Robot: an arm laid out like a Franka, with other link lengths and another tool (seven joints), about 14 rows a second.
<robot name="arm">
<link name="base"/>
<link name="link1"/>
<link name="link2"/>
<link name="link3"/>
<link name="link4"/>
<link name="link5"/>
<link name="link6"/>
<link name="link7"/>
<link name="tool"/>
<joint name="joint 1" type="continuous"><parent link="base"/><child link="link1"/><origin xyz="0.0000 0.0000 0.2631" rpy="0.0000 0.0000 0.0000"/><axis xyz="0 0 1"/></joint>
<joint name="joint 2" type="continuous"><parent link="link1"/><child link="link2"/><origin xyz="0.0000 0.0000 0.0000" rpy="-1.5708 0.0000 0.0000"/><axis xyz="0 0 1"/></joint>
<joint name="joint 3" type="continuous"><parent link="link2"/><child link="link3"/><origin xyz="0.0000 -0.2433 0.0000" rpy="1.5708 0.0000 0.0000"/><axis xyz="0 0 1"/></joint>
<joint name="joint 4" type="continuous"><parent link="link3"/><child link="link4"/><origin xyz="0.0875 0.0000 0.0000" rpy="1.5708 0.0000 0.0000"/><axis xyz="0 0 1"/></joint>
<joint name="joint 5" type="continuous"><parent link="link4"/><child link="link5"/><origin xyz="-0.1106 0.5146 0.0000" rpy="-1.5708 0.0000 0.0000"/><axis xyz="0 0 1"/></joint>
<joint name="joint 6" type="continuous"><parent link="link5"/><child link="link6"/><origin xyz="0.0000 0.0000 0.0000" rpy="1.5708 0.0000 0.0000"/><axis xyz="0 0 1"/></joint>
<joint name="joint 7" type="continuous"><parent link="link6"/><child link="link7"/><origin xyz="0.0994 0.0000 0.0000" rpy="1.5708 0.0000 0.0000"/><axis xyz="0 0 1"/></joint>
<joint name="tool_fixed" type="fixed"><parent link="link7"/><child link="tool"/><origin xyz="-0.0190 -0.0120 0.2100" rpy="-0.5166 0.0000 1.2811"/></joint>
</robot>
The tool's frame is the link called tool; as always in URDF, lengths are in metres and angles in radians. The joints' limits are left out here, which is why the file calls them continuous.
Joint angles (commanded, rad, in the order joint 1, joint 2, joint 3, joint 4, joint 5, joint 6, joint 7), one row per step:
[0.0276 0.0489 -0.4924 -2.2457 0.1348 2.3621 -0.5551]
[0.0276 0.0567 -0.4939 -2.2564 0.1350 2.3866 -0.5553]
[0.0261 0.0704 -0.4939 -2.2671 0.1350 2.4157 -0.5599]
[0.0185 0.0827 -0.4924 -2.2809 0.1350 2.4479 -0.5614]
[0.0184 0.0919 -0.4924 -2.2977 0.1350 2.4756 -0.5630]
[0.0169 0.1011 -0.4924 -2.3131 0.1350 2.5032 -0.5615]
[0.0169 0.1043 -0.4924 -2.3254 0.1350 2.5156 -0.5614]
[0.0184 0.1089 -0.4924 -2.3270 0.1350 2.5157 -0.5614]
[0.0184 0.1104 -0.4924 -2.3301 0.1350 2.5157 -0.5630]
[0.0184 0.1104 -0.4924 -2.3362 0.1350 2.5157 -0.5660]
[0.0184 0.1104 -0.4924 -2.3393 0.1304 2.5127 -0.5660]
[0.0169 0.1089 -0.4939 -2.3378 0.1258 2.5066 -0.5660]
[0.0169 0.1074 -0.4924 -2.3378 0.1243 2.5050 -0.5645]
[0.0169 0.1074 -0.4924 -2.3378 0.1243 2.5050 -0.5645]
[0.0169 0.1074 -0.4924 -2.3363 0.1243 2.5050 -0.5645]
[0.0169 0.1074 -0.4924 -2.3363 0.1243 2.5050 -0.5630]
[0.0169 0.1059 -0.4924 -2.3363 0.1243 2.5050 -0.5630]
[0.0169 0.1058 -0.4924 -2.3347 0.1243 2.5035 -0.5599]
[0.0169 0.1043 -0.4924 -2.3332 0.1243 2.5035 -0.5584]
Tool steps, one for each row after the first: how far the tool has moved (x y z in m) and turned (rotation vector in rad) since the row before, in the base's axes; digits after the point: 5 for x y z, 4 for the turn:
[-0.00250 -0.00162 -0.00811 -0.0083 -0.0035 -0.0036]
[-0.00334 -0.00223 -0.01099 -0.0114 -0.0014 0.0007]
[-0.00543 -0.00447 -0.01147 -0.0113 -0.0026 -0.0071]
[-0.00529 0.00016 -0.01154 -0.0076 0.0009 -0.0007]
[-0.00531 -0.00079 -0.01063 -0.0079 -0.0003 -0.0050]
[-0.00454 0.00117 -0.00701 -0.0012 0.0037 -0.0012]
[-0.00159 0.00114 -0.00336 0.0006 0.0059 0.0014]
[-0.00191 0.00062 -0.00243 0.0012 0.0043 0.0014]
[-0.00294 0.00124 -0.00314 0.0025 0.0055 0.0027]
[-0.00214 0.00076 -0.00187 0.0005 0.0068 0.0034]
[-0.00090 -0.00156 0.00106 -0.0001 0.0038 0.0008]
[0.00056 0.00100 0.00062 0.0003 0.0003 0.0012]
[0.00000 0.00000 0.00000 0.0000 0.0000 0.0000]
[0.00071 -0.00032 0.00077 -0.0007 -0.0013 0.0001]
[0.00002 0.00003 0.00000 0.0001 0.0000 -0.0015]
[0.00043 0.00001 0.00082 0.0000 -0.0015 0.0000]
[0.00057 -0.00012 0.00074 0.0003 -0.0003 -0.0030]
[0.00116 -0.00029 0.00159 -0.0005 -0.0029 -0.0014]

